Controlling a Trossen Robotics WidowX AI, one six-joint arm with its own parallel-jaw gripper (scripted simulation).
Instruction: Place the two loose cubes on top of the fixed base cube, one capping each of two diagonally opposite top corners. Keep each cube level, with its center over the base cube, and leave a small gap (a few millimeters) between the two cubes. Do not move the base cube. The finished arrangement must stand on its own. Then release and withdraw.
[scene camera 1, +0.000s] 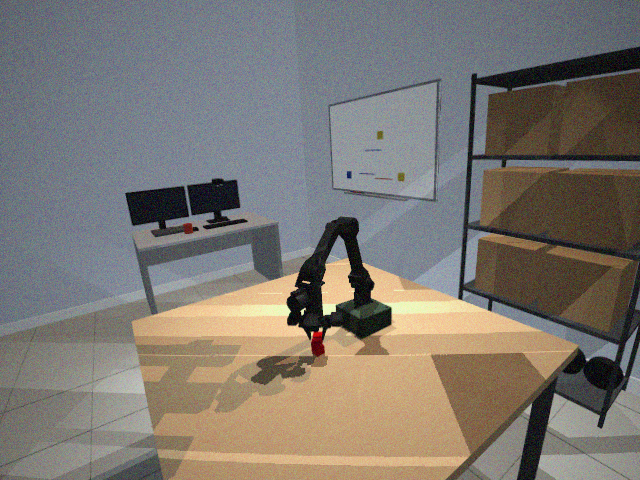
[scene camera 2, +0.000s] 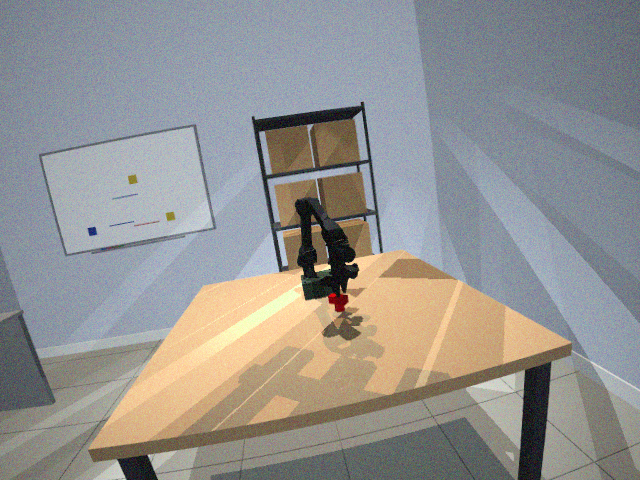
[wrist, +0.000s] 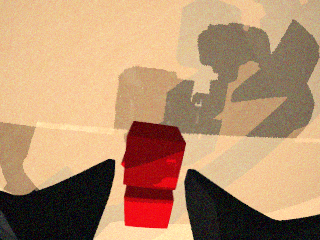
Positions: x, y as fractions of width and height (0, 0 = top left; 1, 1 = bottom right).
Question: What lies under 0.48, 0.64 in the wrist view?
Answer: A red cube.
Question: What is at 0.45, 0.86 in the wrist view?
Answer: A red cube.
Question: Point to the gripper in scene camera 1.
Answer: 0.49, 0.71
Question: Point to the gripper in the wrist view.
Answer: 0.47, 0.71
